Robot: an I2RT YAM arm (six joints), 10 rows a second.
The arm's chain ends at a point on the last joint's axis. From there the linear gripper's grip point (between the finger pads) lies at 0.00 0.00 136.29 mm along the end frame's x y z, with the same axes.
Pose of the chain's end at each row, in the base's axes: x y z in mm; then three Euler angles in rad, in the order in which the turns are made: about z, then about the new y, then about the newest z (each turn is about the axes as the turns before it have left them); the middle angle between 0 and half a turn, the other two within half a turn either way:
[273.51 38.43 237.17 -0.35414 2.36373 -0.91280]
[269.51 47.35 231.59 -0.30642 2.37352 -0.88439]
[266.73 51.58 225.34 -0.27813 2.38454 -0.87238]
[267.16 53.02 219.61 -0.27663 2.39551 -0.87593]
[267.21 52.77 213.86 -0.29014 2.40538 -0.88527]
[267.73 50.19 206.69 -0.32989 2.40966 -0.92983]
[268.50 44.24 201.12 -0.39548 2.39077 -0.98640]
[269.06 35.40 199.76 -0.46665 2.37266 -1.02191]
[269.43 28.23 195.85 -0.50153 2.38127 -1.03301]
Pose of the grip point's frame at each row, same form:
[363.22 5.26 140.07 -0.35414 2.36373 -0.91280]
[359.79 18.79 133.56 -0.30642 2.37352 -0.88439]
[356.73 25.88 126.28 -0.27813 2.38454 -0.87238]
[356.15 27.75 119.52 -0.27663 2.39551 -0.87593]
[354.90 26.59 112.87 -0.29014 2.40538 -0.88527]
[353.90 20.68 105.31 -0.32989 2.40966 -0.92983]
[354.31 8.42 101.47 -0.39548 2.39077 -0.98640]
[353.70 -7.24 101.81 -0.46665 2.37266 -1.02191]
[351.79 -16.93 97.09 -0.50153 2.38127 -1.03301]

